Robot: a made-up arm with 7 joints.
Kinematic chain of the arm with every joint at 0, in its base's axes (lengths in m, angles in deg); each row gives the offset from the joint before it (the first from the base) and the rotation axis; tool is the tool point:
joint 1: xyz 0 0 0.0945 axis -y
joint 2: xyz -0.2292 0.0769 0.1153 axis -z
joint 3: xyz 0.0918 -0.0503 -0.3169 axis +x
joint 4: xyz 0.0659 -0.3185 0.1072 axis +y
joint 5: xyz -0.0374 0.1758 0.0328 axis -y
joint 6: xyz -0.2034 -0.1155 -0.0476 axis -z
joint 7: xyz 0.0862 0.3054 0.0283 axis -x
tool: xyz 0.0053 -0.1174 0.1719
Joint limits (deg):
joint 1: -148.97..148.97
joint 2: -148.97..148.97
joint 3: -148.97..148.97
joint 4: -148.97..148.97
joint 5: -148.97..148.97
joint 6: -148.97..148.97
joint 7: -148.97..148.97
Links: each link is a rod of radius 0.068 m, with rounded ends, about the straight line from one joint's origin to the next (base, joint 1, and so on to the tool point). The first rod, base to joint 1, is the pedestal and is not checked.
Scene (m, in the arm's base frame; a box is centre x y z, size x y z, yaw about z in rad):
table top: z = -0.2
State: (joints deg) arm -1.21 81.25 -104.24 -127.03 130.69 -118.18 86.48
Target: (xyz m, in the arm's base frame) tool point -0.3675 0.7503 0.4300
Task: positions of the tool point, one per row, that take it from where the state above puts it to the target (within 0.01 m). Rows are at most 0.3 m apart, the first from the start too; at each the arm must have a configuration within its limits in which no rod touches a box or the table.
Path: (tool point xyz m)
1: 0.5767 0.0475 0.0683
2: 0.5340 0.3055 0.0447
3: 0.4122 0.5326 0.0473
4: 0.2315 0.7042 0.0879
5: 0.0207 0.8017 0.1696
6: -0.1891 0.8165 0.2881
7: -0.3674 0.7503 0.4300

